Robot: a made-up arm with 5 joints.
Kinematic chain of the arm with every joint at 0, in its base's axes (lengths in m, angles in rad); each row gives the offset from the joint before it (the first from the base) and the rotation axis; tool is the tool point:
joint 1: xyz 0 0 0.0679 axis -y
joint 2: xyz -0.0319 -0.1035 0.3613 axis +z
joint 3: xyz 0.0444 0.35 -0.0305 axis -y
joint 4: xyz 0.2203 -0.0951 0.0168 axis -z
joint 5: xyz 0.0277 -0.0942 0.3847 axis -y
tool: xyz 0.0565 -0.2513 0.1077
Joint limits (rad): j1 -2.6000..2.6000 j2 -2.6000..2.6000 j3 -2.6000..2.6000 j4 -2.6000..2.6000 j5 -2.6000..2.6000
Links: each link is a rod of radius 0.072 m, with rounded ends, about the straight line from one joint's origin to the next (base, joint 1, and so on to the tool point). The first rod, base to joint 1, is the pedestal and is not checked.
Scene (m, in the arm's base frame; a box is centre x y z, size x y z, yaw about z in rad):
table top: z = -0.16
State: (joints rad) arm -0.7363 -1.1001 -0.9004 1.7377 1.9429
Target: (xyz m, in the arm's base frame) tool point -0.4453 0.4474 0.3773
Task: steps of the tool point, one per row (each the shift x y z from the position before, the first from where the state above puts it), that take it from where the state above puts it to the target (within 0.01 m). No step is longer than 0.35 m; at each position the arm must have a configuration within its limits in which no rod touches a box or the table.
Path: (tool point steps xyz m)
1: -0.0784 0.1412 0.1897
2: -0.1626 0.1432 0.1694
3: -0.2389 0.1326 0.1048
4: -0.2816 0.1096 0.0022
5: -0.2727 0.0764 -0.1168
6: -0.2072 0.0359 -0.2238

